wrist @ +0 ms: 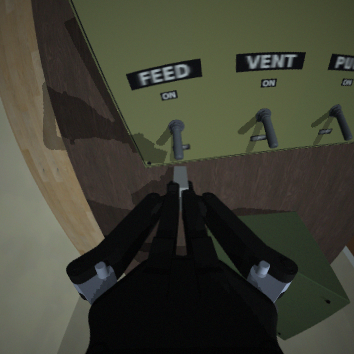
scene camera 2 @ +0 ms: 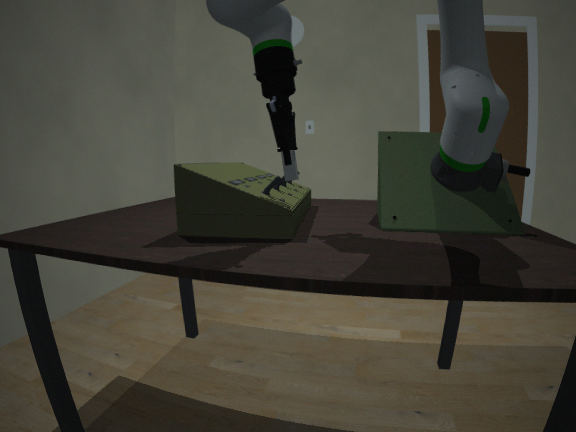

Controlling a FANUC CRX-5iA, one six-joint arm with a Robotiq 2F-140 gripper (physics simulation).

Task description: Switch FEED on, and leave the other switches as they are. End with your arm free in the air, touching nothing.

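Frame: origin at the arm's base, x left, y back, z up, level; centimetres.
Seen in the pictures: gripper, fingertip midpoint: [wrist: 179, 175] [scene camera 2: 292, 180]; arm's base, link origin: [scene camera 2: 457, 170].
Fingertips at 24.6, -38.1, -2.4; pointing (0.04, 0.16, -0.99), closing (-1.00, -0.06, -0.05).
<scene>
Pixels of each thing's top centre, then the offset from my fingertips to it, as dx, dy, dz. "*": a spot on its surface instead. Level surfaces: height alone.
- FEED switch, top centre: [wrist: 176, 147] +0.7, -4.4, +1.0
- label, surface spot: [wrist: 169, 95] * +1.9, -10.1, -1.3
- VENT switch, top centre: [wrist: 275, 135] -11.0, -7.2, +1.0
- third switch, surface spot: [wrist: 342, 122] * -22.2, -10.3, -0.7
- dark table, surface height: dz -11.7
The olive control box [scene camera 2: 225, 220] [wrist: 210, 25] has a sloping panel with toggle switches. In the wrist view, the FEED switch [wrist: 178, 142] has its lever pointing down, away from its ON label [wrist: 169, 95] and over its partly hidden lower label. The VENT switch [wrist: 268, 130] and a third switch [wrist: 342, 122], with its name cut off, also have levers pointing down. My gripper [scene camera 2: 291, 175] [wrist: 179, 175] is shut and empty. Its tips are close to the FEED lever's free end, just below it in the wrist view; whether they touch is unclear.
A green box [scene camera 2: 407, 180] [wrist: 280, 240] stands on the dark table [scene camera 2: 125, 220] [wrist: 225, 185], to the right in the scene view. A grey arm part [scene camera 2: 470, 125] hangs in front of it. The VENT lever is beside the FEED lever.
</scene>
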